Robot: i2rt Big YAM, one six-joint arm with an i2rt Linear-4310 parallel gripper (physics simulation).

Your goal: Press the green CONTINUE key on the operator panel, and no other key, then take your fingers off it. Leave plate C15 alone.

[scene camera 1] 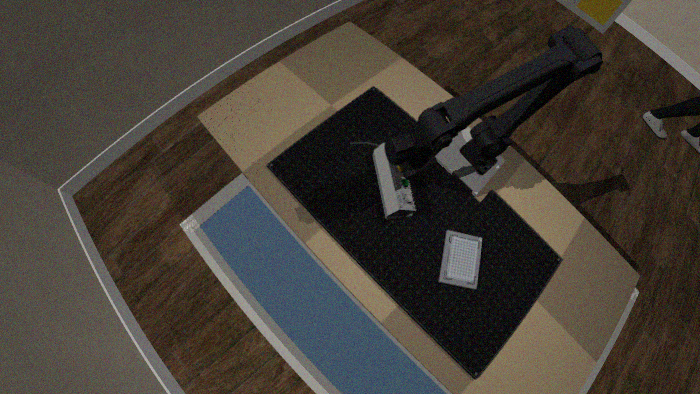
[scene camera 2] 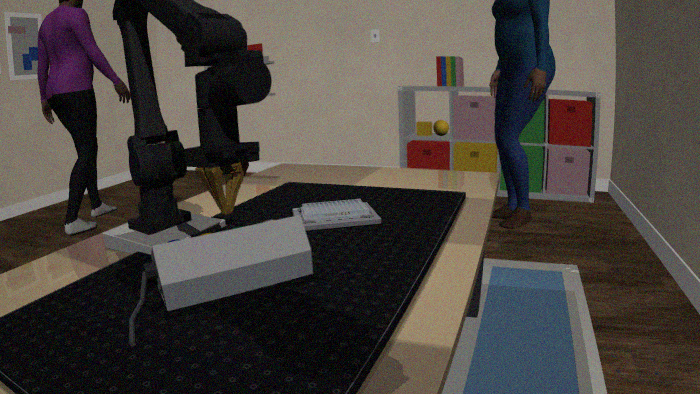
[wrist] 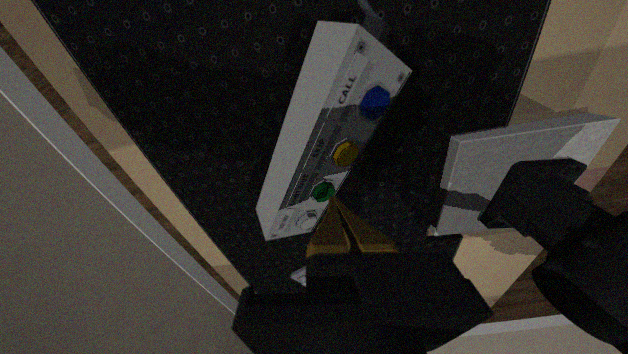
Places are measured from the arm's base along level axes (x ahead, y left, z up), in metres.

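Where they show: gripper, fingertip midpoint: (scene camera 1: 406, 175) (scene camera 2: 227, 214) (wrist: 332, 201); arm's base, origin of the base link: (scene camera 1: 477, 156) (scene camera 2: 160, 223) (wrist: 522, 193).
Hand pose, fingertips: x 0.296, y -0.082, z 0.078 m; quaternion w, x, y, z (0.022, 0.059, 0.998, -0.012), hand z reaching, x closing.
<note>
Things, the pixels of their top centre, and the offset from my fingertips. "*": a spot on its surface instead. Level surfaces: height alone.
- operator panel, middle of its top: (wrist: 313, 176) (scene camera 2: 225, 226) (scene camera 1: 396, 173) dx +0.016, dy -0.024, dz -0.009 m
- yellow key, middle of its top: (wrist: 346, 158) dx -0.016, dy -0.035, dz -0.019 m
- whitish key, middle of its top: (wrist: 306, 226) dx +0.033, dy +0.053, dz -0.019 m
- blue key, middle of its top: (wrist: 377, 105) dx -0.040, dy -0.078, dz -0.019 m
- Plate C15, middle of its top: (scene camera 2: 334, 206) (scene camera 1: 463, 258) dx +0.006, dy +0.294, dz -0.067 m
- black mat, its level: dz -0.093 m
- grey cable, surface spot: (scene camera 2: 137, 310) * dx -0.028, dy -0.170, dz -0.087 m
The operator panel (scene camera 1: 384, 180) (scene camera 2: 235, 270) (wrist: 300, 110) is a light grey box with a sloped key face. Its green key (scene camera 1: 405, 183) (wrist: 322, 192) sits between the yellow key (wrist: 345, 153) and a whitish key (wrist: 306, 219); the blue key (wrist: 375, 102) is at the far end. My gripper (scene camera 2: 226, 214) (wrist: 332, 201) is shut and empty. In the wrist view its tips overlap the green key's lower right edge; I cannot tell whether they touch it. Scene camera 2 sees the panel's back, which hides the green key. Plate C15 (scene camera 1: 462, 259) (scene camera 2: 340, 212) lies flat, apart from the panel.
The panel and plate rest on a black mat (scene camera 1: 515, 280) (scene camera 2: 400, 225) (wrist: 175, 100). A grey cable (scene camera 2: 137, 310) leaves the panel's CALL end. The arm's light base plate (scene camera 1: 480, 182) (wrist: 470, 165) is beside the mat. Two people (scene camera 2: 70, 75) (scene camera 2: 522, 100) stand beyond the table.
</note>
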